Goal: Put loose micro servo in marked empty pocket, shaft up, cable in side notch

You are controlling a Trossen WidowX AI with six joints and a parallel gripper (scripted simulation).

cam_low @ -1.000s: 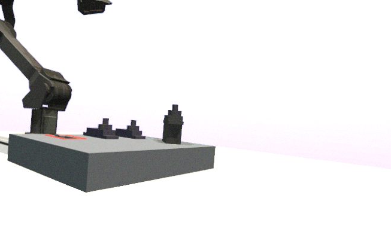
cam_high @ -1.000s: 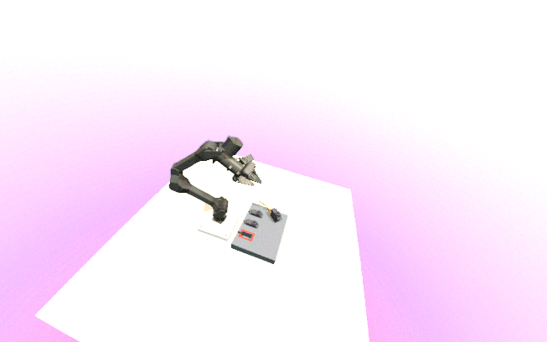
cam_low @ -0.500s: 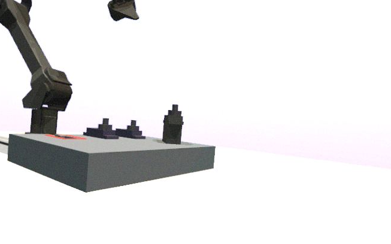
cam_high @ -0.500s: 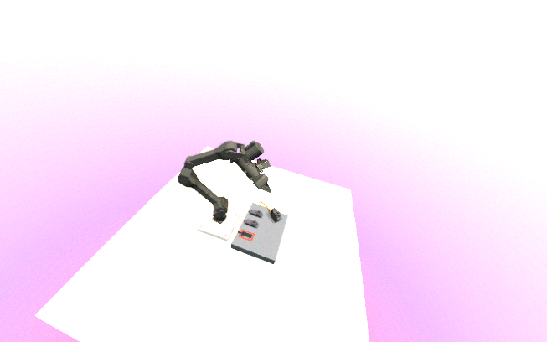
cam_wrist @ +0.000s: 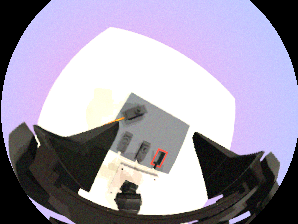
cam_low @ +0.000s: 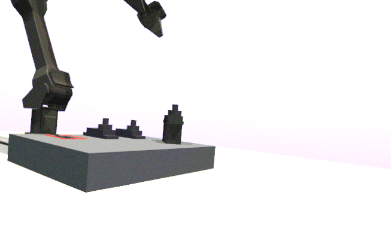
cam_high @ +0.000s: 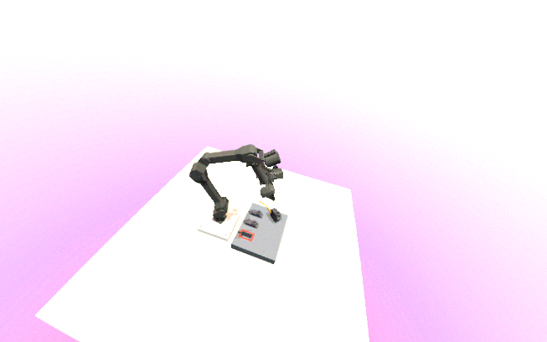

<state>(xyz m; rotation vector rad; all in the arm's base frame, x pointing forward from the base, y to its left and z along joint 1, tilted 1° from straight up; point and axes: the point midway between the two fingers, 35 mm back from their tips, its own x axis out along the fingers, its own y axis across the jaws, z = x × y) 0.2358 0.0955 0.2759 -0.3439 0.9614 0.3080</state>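
Now: gripper tip 40 mm short of the grey deck, 50 mm to the left of it and 260 mm above it.
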